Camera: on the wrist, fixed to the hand. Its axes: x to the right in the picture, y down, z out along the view.
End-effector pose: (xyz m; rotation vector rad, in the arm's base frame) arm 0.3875 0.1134 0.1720 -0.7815 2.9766 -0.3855
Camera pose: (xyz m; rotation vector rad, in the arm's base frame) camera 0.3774 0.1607 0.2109 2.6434 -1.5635 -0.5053
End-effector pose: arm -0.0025 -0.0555 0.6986 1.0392 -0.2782 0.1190
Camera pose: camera -0.0149 0.0053 0.7004 0.5023 0.2915 -1.4206
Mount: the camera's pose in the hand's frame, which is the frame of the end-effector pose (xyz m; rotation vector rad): -0.0134 0.0350 -0.0495 -0.5372 -0.2753 -1.5448
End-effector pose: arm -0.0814 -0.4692 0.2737 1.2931 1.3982 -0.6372
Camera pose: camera -0.0681 -0.4201 0.3093 -0.5043 1.9611 -1.2146
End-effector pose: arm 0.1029 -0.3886 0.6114 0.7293 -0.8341 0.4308
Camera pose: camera 0.0988 -0.3296 0.5926 0.7234 -0.3944 -1.2491
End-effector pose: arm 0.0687 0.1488 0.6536 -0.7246 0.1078 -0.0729
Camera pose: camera 0.0503 0.1438 0.5945 -1.2012 -0.7489 -1.4553
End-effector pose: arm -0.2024 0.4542 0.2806 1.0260 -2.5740 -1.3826
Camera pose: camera -0.1940 0.4392 0.3403 -1.9362 0.6060 1.4654
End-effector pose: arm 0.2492 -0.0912 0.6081 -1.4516 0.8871 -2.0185
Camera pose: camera 0.2070 -0.0941 0.5626 1.8310 -0.0013 1.3180
